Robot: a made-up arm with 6 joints. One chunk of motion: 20 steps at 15 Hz.
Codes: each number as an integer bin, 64 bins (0 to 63) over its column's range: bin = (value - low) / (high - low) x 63, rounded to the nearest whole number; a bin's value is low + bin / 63 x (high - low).
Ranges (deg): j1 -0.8..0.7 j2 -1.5..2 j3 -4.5..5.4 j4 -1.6..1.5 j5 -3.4..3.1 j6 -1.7..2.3
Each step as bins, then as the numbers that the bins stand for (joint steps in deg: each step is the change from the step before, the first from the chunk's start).
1 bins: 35 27 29 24 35 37
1 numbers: 0.033 0.000 0.057 -0.419 0.211 0.649
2 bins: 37 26 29 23 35 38
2 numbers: 0.081 -0.056 0.057 -0.468 0.211 0.713
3 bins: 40 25 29 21 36 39
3 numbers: 0.152 -0.111 0.057 -0.567 0.314 0.776
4 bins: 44 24 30 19 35 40
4 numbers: 0.248 -0.167 0.214 -0.665 0.211 0.840
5 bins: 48 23 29 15 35 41
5 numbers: 0.343 -0.222 0.057 -0.862 0.211 0.903
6 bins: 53 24 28 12 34 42
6 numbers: 0.462 -0.167 -0.100 -1.010 0.108 0.967
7 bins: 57 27 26 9 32 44
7 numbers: 0.557 0.000 -0.414 -1.157 -0.098 1.094
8 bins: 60 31 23 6 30 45
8 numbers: 0.629 0.222 -0.886 -1.305 -0.305 1.157
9 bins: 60 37 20 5 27 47
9 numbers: 0.629 0.556 -1.357 -1.354 -0.614 1.284
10 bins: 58 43 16 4 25 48
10 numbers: 0.581 0.889 -1.986 -1.403 -0.821 1.348
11 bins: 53 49 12 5 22 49
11 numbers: 0.462 1.222 -2.614 -1.354 -1.130 1.411
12 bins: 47 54 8 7 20 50
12 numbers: 0.319 1.500 -3.243 -1.256 -1.337 1.475
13 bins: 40 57 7 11 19 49
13 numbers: 0.152 1.667 -3.400 -1.059 -1.440 1.411
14 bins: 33 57 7 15 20 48
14 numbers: -0.014 1.667 -3.400 -0.862 -1.337 1.348
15 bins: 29 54 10 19 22 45
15 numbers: -0.110 1.500 -2.929 -0.665 -1.130 1.157
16 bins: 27 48 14 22 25 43
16 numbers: -0.157 1.167 -2.300 -0.517 -0.821 1.030
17 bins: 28 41 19 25 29 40
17 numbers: -0.133 0.778 -1.514 -0.370 -0.408 0.840
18 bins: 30 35 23 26 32 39
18 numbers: -0.086 0.444 -0.886 -0.321 -0.098 0.776
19 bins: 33 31 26 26 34 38
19 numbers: -0.014 0.222 -0.414 -0.321 0.108 0.713
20 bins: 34 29 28 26 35 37
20 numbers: 0.010 0.111 -0.100 -0.321 0.211 0.649
